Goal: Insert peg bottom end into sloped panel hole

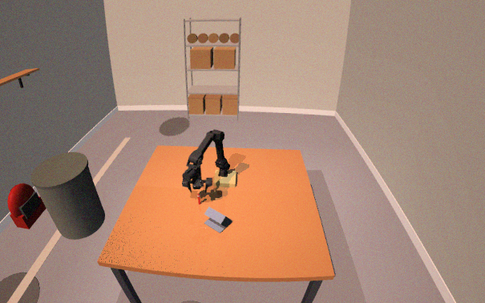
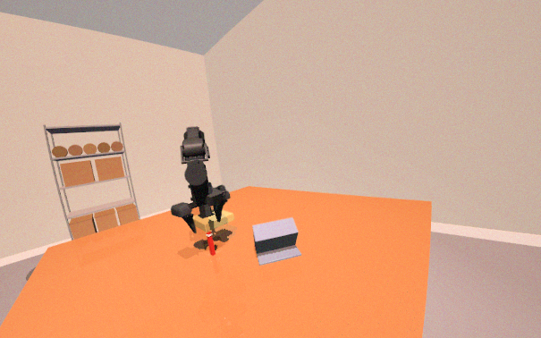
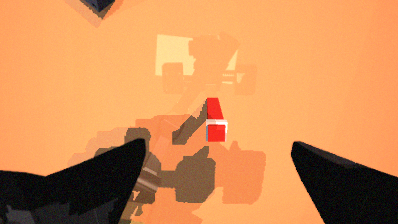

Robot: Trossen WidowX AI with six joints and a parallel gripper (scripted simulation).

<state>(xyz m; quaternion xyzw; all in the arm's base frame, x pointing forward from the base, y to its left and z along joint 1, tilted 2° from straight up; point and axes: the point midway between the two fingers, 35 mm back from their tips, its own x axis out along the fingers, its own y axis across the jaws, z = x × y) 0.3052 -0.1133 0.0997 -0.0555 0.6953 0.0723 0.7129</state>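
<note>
Right now the peg is 40 mm below my gripper tip. Also, from my gripper tip: panel (150 mm to the left, 150 mm ahead, 60 mm below).
</note>
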